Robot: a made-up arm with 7 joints. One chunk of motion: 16 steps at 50 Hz.
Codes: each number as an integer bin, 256 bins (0 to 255) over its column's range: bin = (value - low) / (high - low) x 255, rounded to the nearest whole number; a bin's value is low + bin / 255 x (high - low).
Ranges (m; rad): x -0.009..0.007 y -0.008..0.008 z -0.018..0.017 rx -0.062..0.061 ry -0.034..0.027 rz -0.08..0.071
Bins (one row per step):
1: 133 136 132 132 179 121
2: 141 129 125 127 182 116
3: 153 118 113 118 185 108
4: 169 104 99 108 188 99
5: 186 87 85 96 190 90
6: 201 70 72 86 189 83
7: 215 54 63 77 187 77
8: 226 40 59 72 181 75
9: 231 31 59 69 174 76
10: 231 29 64 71 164 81
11: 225 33 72 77 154 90
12: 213 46 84 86 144 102
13: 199 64 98 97 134 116
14: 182 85 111 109 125 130
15: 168 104 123 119 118 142
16: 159 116 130 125 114 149
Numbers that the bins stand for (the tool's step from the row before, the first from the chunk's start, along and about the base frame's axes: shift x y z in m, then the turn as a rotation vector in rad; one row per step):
1: -0.00065 0.00053 0.00012 0.00167 0.00882 -0.00835
2: -0.00015 0.00009 -0.00084 -0.00074 0.00954 -0.01131
3: 0.00060 -0.00060 -0.00249 -0.00508 0.01025 -0.01605
4: 0.00160 -0.00147 -0.00441 -0.00991 0.01097 -0.02138
5: 0.00267 -0.00254 -0.00633 -0.01569 0.01145 -0.02671
6: 0.00361 -0.00361 -0.00812 -0.02052 0.01121 -0.03085
7: 0.00449 -0.00461 -0.00935 -0.02486 0.01073 -0.03440
8: 0.00518 -0.00549 -0.00990 -0.02727 0.00930 -0.03559
9: 0.00549 -0.00605 -0.00990 -0.02872 0.00762 -0.03500
10: 0.00549 -0.00618 -0.00922 -0.02775 0.00523 -0.03204
11: 0.00512 -0.00593 -0.00812 -0.02486 0.00284 -0.02671
12: 0.00436 -0.00511 -0.00647 -0.02052 0.00045 -0.01960
13: 0.00349 -0.00398 -0.00455 -0.01521 -0.00195 -0.01131
14: 0.00242 -0.00267 -0.00276 -0.00942 -0.00410 -0.00302
15: 0.00154 -0.00147 -0.00112 -0.00460 -0.00577 0.00409
16: 0.00098 -0.00072 -0.00016 -0.00171 -0.00673 0.00823

